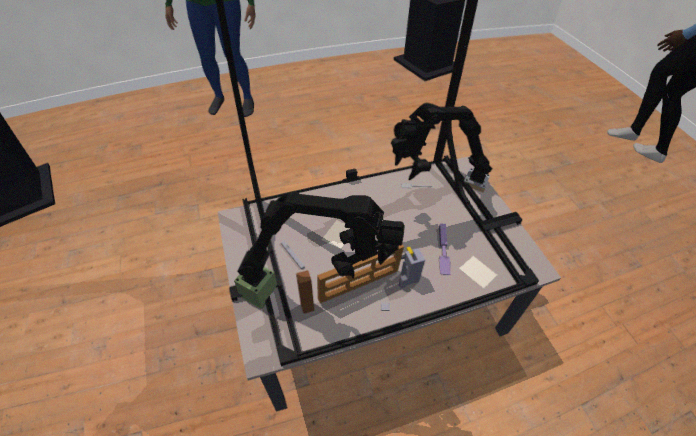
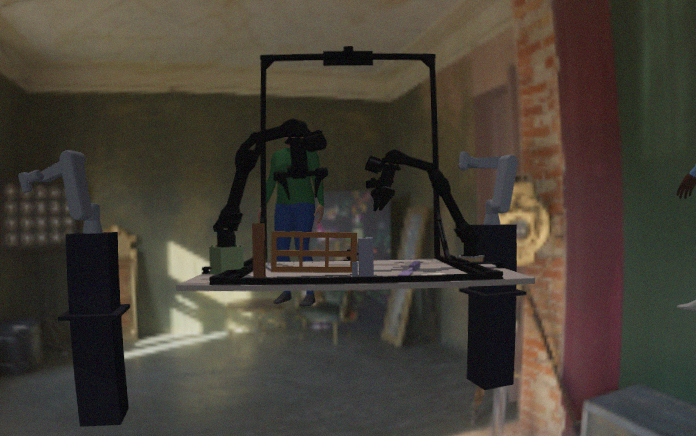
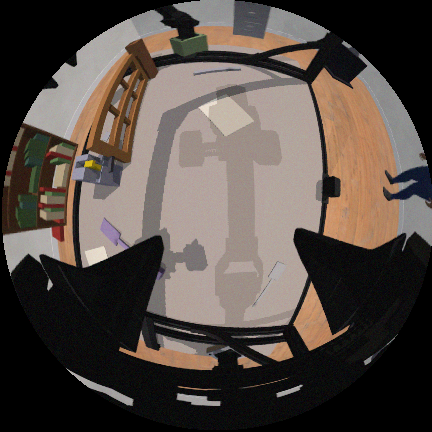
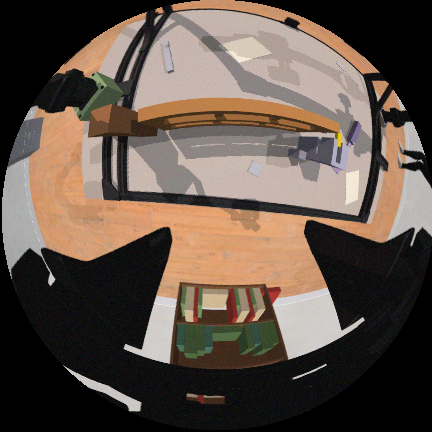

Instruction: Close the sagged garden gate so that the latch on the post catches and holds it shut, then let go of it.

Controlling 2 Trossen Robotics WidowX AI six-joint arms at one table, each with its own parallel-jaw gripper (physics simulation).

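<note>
The orange-brown gate stands upright beside the brown hinge post. Its free end is close to the grey latch post, near the yellow piece on top. I cannot tell whether the latch has caught. My right gripper is open and empty, above the gate. My left gripper is open and empty, high over the table's back right.
A purple trowel and a cream sheet lie right of the latch post. A grey bar and another cream sheet lie behind the gate. A small grey tile lies in front. Black rails edge the table.
</note>
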